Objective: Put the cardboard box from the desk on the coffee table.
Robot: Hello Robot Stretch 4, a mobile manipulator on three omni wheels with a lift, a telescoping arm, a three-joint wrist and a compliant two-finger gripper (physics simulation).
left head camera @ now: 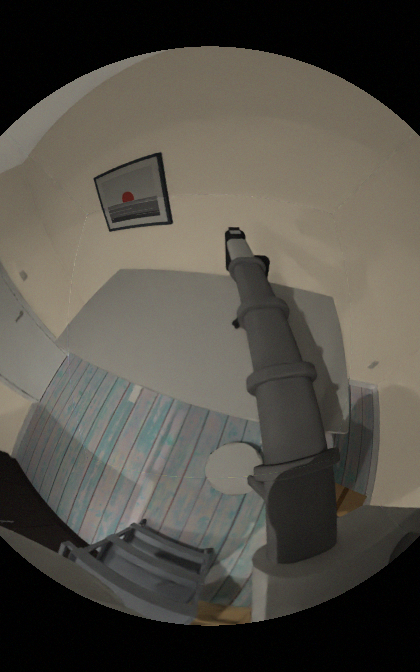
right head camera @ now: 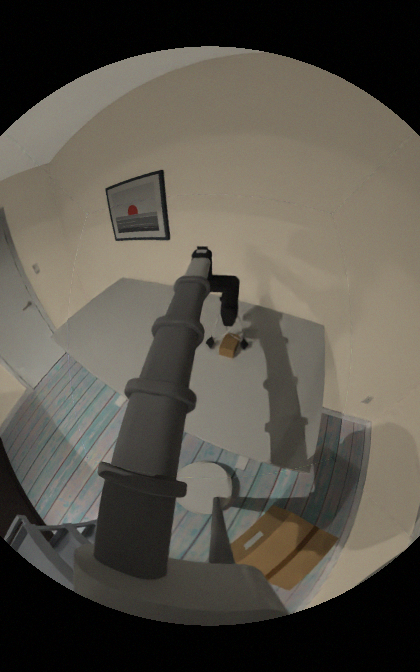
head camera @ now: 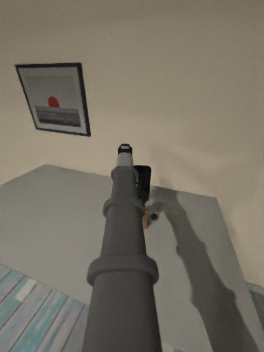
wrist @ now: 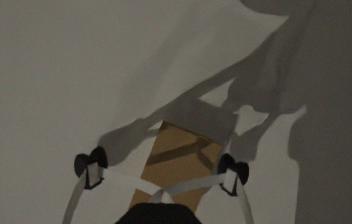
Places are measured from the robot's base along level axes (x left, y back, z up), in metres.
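Pixels of known places: gripper, between the fingertips: [wrist: 163, 163].
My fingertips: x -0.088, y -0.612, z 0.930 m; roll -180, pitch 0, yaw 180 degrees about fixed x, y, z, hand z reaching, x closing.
Note:
Behind a point stands the place of what it marks.
The small brown cardboard box [head camera: 145, 220] {x -0.107, y -0.569, z 0.973 m} [right head camera: 228, 348] [wrist: 180, 157] {x -0.104, y -0.629, z 0.973 m} rests on the large grey desk [head camera: 55, 225] {x 0.365, y -0.587, z 0.923 m} [left head camera: 160, 330] [right head camera: 225, 400] [wrist: 45, 75] {x 0.054, y -0.704, z 0.923 m}. My gripper [right head camera: 227, 343] [wrist: 163, 163] {x -0.088, y -0.612, z 0.930 m} points down over the box and is open. In the wrist view its two dark fingertips stand wide apart, one on each side of the box, with gaps between them and its sides. The near end of the box is hidden by the gripper body. In the left head view the arm hides the box, and one fingertip shows beside the arm. I cannot tell which object is the coffee table.
A round pale top [left head camera: 234, 468] [right head camera: 202, 487] stands in front of the desk. A large brown box-like object [right head camera: 295, 545] lies on the striped floor [right head camera: 60, 425] at the lower right. A grey chair [left head camera: 145, 565] is at the lower left. The wall rises behind the desk.

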